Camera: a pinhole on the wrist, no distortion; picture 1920 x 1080 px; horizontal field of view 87.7 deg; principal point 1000.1 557.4 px. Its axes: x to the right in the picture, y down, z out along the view. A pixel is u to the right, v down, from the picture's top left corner.
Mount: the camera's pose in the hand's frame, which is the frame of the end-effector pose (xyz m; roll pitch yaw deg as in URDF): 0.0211 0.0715 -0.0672 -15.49 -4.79 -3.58
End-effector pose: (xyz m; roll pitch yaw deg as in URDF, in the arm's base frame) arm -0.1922 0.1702 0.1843 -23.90 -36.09 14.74
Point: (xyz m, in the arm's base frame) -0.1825 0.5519 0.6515
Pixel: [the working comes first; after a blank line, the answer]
In the camera's frame: 0.3719 0.0248 0.4989

1745.0 607.1
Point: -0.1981 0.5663 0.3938
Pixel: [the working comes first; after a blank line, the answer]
In the camera's frame: 0.1909 0.1528 0.3658

1521.5 974.7
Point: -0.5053 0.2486 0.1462
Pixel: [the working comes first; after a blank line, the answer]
In the camera's frame: -0.2504 -0.0751 0.2658

58.9 275.0
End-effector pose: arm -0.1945 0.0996 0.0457 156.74 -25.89 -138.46
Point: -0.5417 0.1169 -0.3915
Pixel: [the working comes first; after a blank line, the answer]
In the camera's frame: 0.0664 -0.2096 0.5862

1113.3 200.1
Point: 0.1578 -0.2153 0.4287
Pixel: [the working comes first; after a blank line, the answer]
In the camera's frame: 0.0803 -0.2135 -0.5417

behind the camera
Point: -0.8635 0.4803 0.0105
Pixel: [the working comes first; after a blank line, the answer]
In the camera's frame: 0.1925 0.4078 0.5999

outside the picture
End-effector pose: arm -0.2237 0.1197 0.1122 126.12 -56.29 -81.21
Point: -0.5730 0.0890 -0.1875
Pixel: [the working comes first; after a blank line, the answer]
In the camera's frame: -0.2462 -0.1243 0.4416

443.0 276.1
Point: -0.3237 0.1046 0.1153
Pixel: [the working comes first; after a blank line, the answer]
In the camera's frame: -0.0056 -0.0507 0.1402

959.9 196.1
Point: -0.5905 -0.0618 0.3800
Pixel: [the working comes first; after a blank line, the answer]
In the camera's frame: 0.2861 0.1157 0.3771

1758.3 863.9
